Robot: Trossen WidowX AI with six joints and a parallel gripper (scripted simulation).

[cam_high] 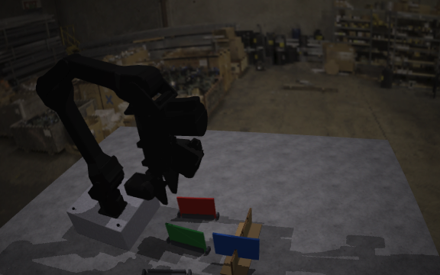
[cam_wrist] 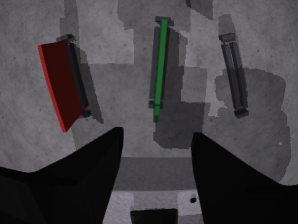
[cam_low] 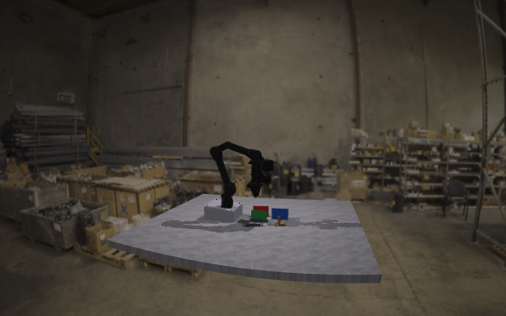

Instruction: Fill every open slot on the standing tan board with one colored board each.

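Right now my gripper tip is 2 cm short of the green board and 13 cm above it. Round my gripper tip: blue board 15 cm ahead, 4 cm to the right, 10 cm below; then tan board 15 cm ahead, 1 cm to the left, 13 cm below; then red board 1 cm ahead, 11 cm to the left, 13 cm below.
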